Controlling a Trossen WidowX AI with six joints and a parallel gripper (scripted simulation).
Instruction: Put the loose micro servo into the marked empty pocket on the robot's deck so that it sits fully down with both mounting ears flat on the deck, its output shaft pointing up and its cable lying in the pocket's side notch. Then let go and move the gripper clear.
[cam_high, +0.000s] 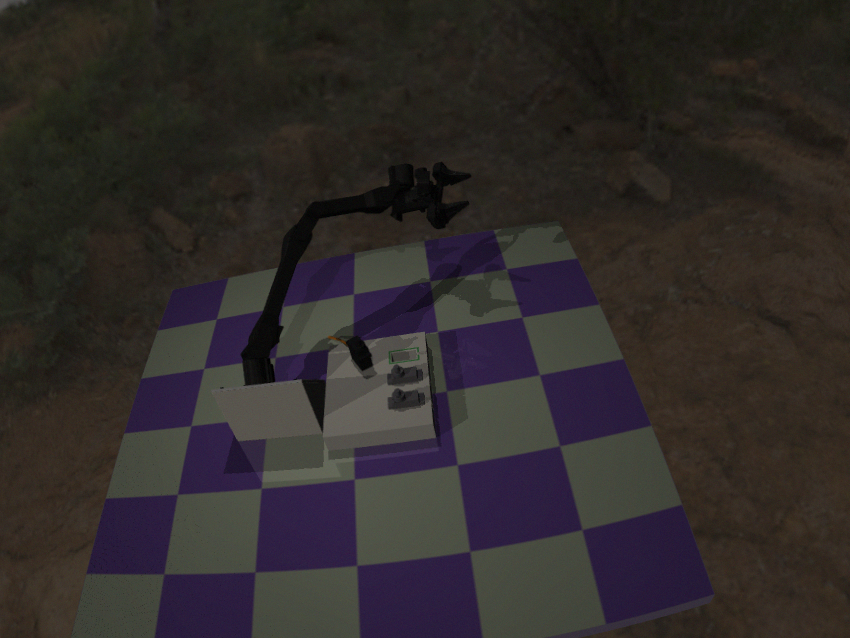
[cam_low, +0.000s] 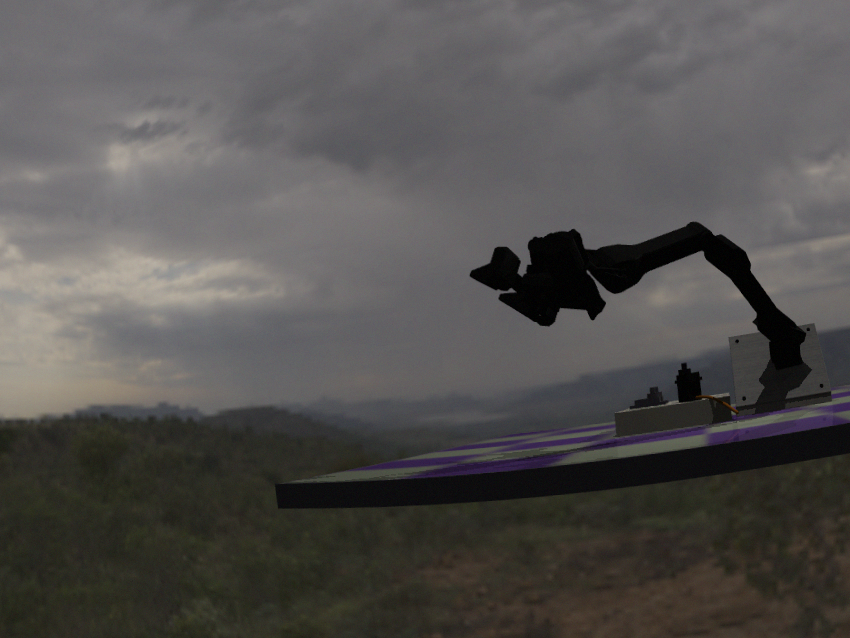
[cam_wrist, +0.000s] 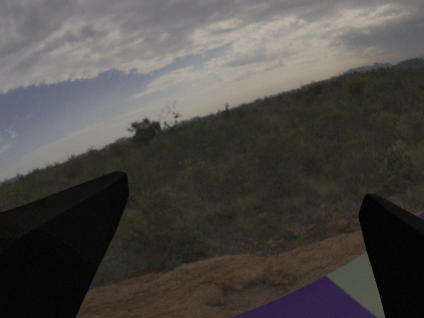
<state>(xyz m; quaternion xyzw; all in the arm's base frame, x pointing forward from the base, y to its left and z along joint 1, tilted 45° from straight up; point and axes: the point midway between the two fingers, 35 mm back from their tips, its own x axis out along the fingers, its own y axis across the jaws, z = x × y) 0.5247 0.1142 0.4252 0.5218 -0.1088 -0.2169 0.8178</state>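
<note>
Now: gripper tip 360 mm to the left of the deck, 350 mm past it and 270 mm above it.
</note>
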